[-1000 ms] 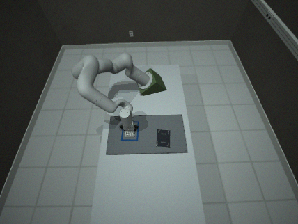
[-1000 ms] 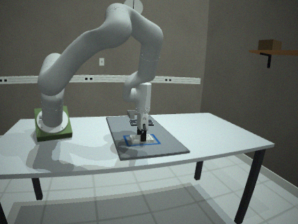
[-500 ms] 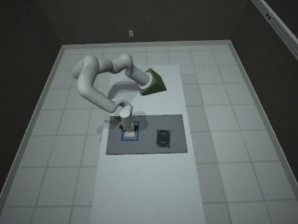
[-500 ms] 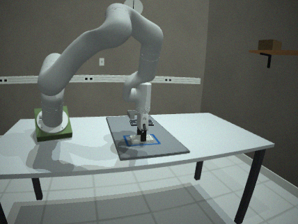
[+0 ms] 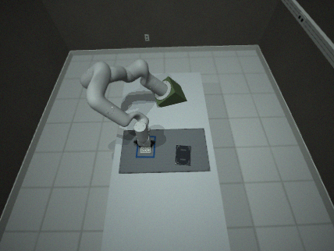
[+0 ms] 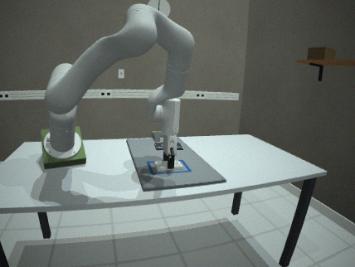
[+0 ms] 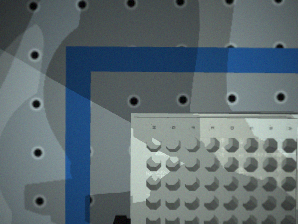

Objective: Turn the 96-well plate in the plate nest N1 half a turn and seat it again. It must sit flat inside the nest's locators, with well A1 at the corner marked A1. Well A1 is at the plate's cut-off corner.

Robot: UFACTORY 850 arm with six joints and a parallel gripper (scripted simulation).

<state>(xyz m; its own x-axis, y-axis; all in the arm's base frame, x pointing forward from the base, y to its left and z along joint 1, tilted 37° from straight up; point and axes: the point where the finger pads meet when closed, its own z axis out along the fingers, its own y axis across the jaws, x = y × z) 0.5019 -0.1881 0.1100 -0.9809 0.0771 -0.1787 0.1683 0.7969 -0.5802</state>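
Now: hand 10 mm above the white 96-well plate. The rest, counted from my hand: dark plate nest N1: 290 mm to the left, 120 mm ahead, 10 mm below.
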